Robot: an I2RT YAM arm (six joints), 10 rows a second.
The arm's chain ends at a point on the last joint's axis. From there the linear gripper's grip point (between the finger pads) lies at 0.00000 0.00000 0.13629 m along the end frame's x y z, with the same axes.
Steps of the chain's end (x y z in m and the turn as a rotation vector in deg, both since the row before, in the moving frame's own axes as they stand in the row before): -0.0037 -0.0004 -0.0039 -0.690 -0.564 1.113; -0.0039 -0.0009 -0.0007 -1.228 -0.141 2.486; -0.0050 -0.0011 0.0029 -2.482 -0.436 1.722; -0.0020 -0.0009 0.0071 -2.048 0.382 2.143; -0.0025 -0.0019 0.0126 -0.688 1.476 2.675; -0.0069 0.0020 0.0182 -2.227 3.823 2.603
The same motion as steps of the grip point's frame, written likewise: -0.0051 0.0012 -0.0039 -0.690 -0.564 1.113; -0.0043 0.0020 -0.0007 -1.228 -0.141 2.486; -0.0061 0.0048 0.0028 -2.482 -0.436 1.722; -0.0012 0.0040 0.0070 -2.048 0.382 2.143; 0.0010 -0.0002 0.0125 -0.688 1.476 2.675; 0.0021 0.0075 0.0178 -2.227 3.823 2.603
